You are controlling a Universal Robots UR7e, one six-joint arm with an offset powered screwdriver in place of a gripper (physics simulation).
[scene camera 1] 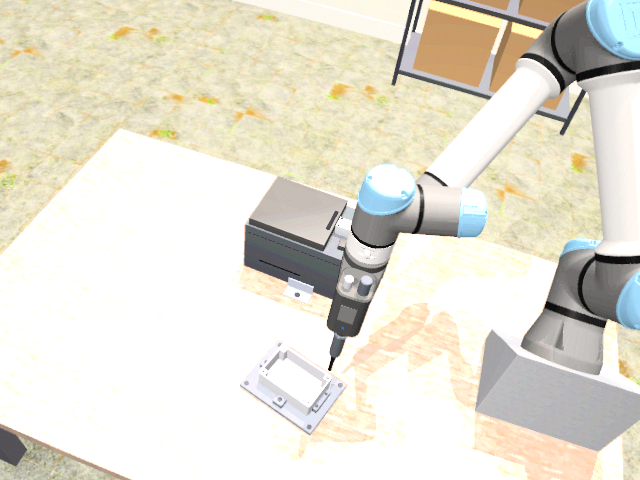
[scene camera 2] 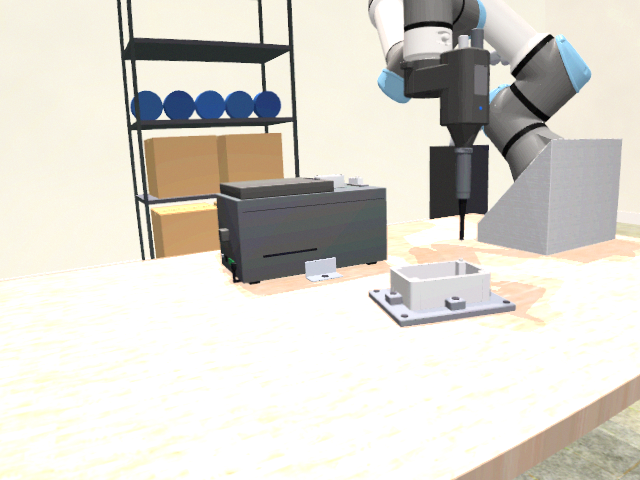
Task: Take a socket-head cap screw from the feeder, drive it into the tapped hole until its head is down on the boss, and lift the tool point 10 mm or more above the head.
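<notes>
My screwdriver [scene camera 1: 329, 368] [scene camera 2: 461, 238] hangs upright with a bare bit tip; no screw shows on it. In scene camera 2 the tip is a short way above the back corner of the pale open-topped housing [scene camera 1: 266, 383] [scene camera 2: 449, 294], with a visible gap. A small pale screw head [scene camera 2: 461, 260] appears on top of the corner boss [scene camera 2: 461, 268] below the tip; whether it is fully down is too small to tell. The housing sits on a grey base plate [scene camera 1: 309, 419] [scene camera 2: 413, 318]. The dark screw feeder [scene camera 1: 289, 258] [scene camera 2: 310, 222] stands behind and to the left of the tool.
A small angled bracket [scene camera 1: 298, 290] [scene camera 2: 321, 269] stands in front of the feeder. The grey wedge-shaped robot mount [scene camera 1: 558, 403] [scene camera 2: 584, 196] is at the right. A dark panel [scene camera 2: 436, 180] shows behind the screwdriver. A shelf rack [scene camera 1: 397, 64] [scene camera 2: 294, 149] stands beyond the table.
</notes>
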